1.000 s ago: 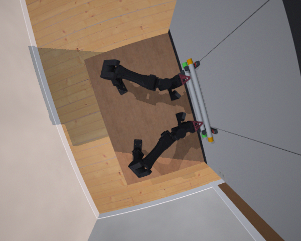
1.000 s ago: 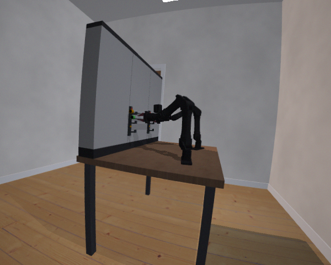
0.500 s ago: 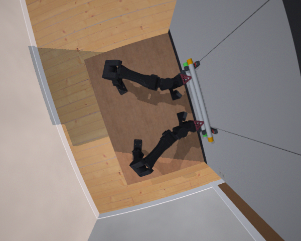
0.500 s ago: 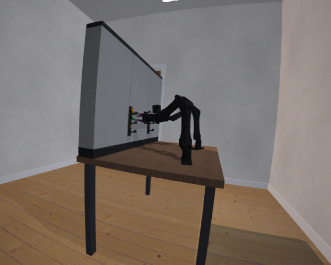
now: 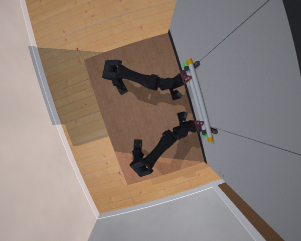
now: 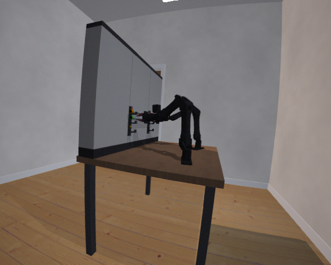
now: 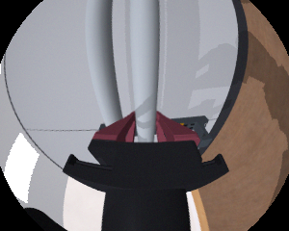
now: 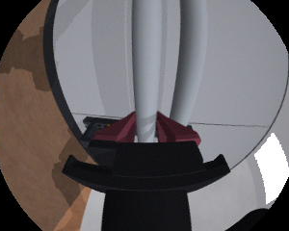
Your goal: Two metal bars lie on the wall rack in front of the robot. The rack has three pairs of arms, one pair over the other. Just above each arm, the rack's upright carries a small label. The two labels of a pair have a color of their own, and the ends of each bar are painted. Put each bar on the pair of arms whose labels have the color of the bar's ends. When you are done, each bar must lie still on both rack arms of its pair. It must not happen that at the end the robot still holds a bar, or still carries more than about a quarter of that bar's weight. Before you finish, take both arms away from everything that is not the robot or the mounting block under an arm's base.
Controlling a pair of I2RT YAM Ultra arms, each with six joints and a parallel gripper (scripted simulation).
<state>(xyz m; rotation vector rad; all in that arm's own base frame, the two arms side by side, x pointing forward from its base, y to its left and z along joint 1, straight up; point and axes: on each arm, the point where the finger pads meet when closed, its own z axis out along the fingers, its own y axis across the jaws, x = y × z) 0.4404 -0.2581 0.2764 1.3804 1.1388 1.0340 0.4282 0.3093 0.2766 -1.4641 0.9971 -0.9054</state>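
Now: the metal bar 140 mm to the left of my right hand and 50 mm above it. Round my right hand: green-ended bar 150 mm to the left; then grey wall panel 100 mm ahead, 160 mm to the left, 150 mm above.
The green-ended bar lies 1 cm ahead of my left hand and 15 cm to the right of it. From my left hand the other things lie so: metal bar: 2 cm ahead, 16 cm to the right, 5 cm above; then grey wall panel: 12 cm ahead, 13 cm to the right, 15 cm above.
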